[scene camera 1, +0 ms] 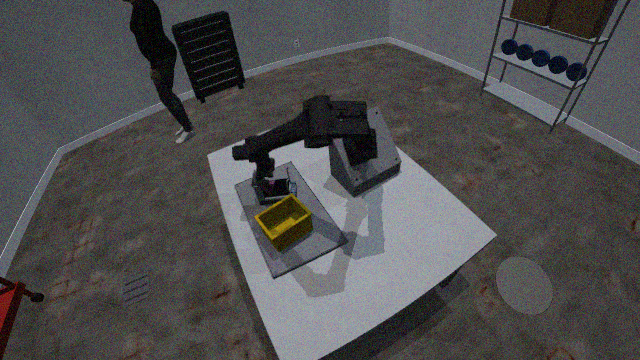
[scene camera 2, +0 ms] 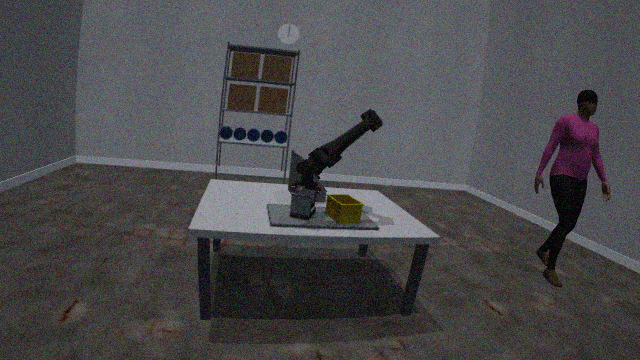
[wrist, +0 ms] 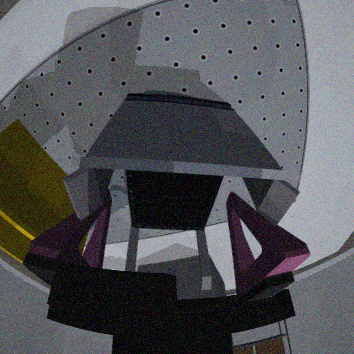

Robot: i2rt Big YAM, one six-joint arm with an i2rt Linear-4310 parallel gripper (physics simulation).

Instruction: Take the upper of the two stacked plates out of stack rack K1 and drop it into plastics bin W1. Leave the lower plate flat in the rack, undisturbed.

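Pixels of known places: gripper, fingertip midpoint: (scene camera 1: 270,184) (wrist: 169,195); arm's base at its link origin: (scene camera 1: 355,149).
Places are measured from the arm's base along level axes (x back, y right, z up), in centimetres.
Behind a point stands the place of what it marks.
Stack rack K1 (scene camera 1: 270,200) (scene camera 2: 302,206) {z -9.2, x -41.5, y 9.6 cm} (wrist: 180,132) {z -7.6, x -41.2, y 10.3 cm} is grey, with a tall sloping wall and angled side pieces. A black plate (scene camera 1: 282,187) {z -10.4, x -31.5, y 5.9 cm} (wrist: 175,200) {z -10.5, x -33.0, y 7.9 cm} lies in it; I cannot tell the upper and lower plates apart. The plates do not show in scene view 2, behind the rack wall. My gripper (scene camera 1: 270,183) {z -8.4, x -35.9, y 8.1 cm} (wrist: 169,195) {z -8.4, x -35.9, y 8.1 cm} is open and empty, its pink fingers pointing down low over the rack, one toward each side of the black plate in the wrist view. Plastics bin W1 (scene camera 1: 296,234) {z -11.9, x -35.1, y -17.4 cm} (scene camera 2: 344,212) {z -9.6, x -45.7, y -10.0 cm} (wrist: 32,175) {z -11.3, x -40.0, y -6.4 cm} is yellow and open-topped and stands beside the rack.
Rack and bin stand on a grey perforated board (scene camera 1: 325,241) {z -15.4, x -26.5, y -23.1 cm} (scene camera 2: 280,217) {z -15.2, x -42.2, y 19.7 cm} (wrist: 215,42) {z -15.4, x -45.3, y 15.0 cm} on the white table (scene camera 1: 425,225) {z -16.7, x 10.4, y -36.2 cm} (scene camera 2: 225,200) {z -16.7, x -16.8, y 48.3 cm}. The arm's wedge base (scene camera 1: 380,172) {z -9.8, x 7.5, y -8.1 cm} stands behind them. The bin wall is close to the left finger in the wrist view. People stand away from the table.
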